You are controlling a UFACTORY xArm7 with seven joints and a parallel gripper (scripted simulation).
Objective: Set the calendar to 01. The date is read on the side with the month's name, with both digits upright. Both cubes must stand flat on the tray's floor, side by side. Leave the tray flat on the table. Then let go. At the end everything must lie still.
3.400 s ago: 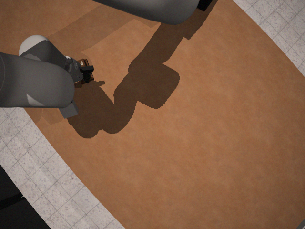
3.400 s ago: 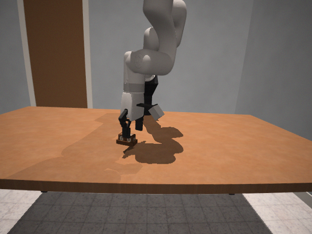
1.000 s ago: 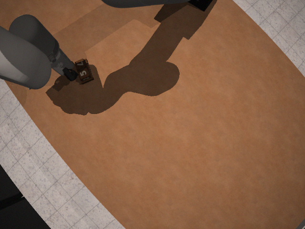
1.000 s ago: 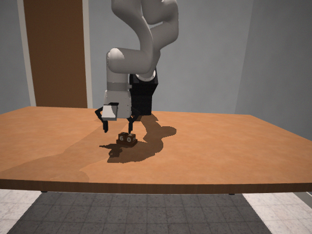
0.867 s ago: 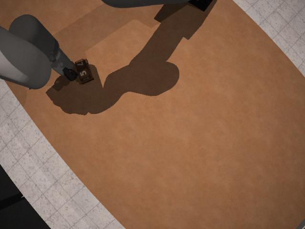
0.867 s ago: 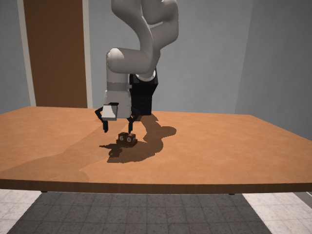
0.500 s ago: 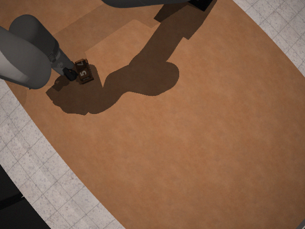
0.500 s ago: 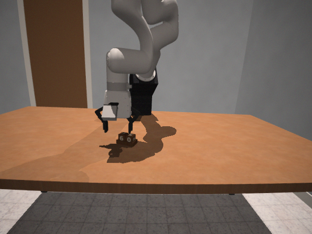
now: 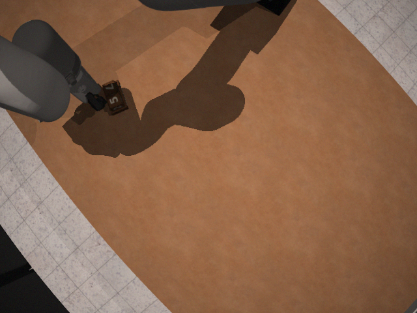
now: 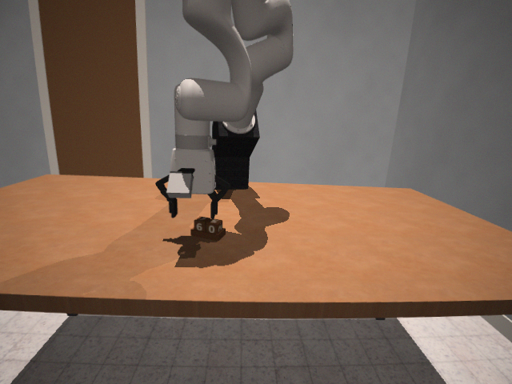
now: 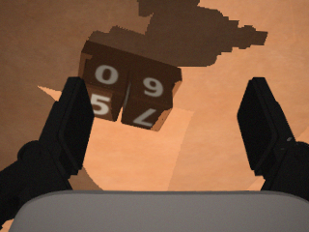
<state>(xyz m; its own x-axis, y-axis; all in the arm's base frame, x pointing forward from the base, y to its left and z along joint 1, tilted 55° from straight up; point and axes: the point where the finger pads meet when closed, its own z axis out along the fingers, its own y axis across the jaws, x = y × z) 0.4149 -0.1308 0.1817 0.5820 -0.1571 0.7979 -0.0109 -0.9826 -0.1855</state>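
Now: hand 50 mm above the cube, 40 mm past it and 10 mm to the right of it. The rest, counted from my hand: calendar tray 60 mm below, 40 mm behind, 30 mm to the left.
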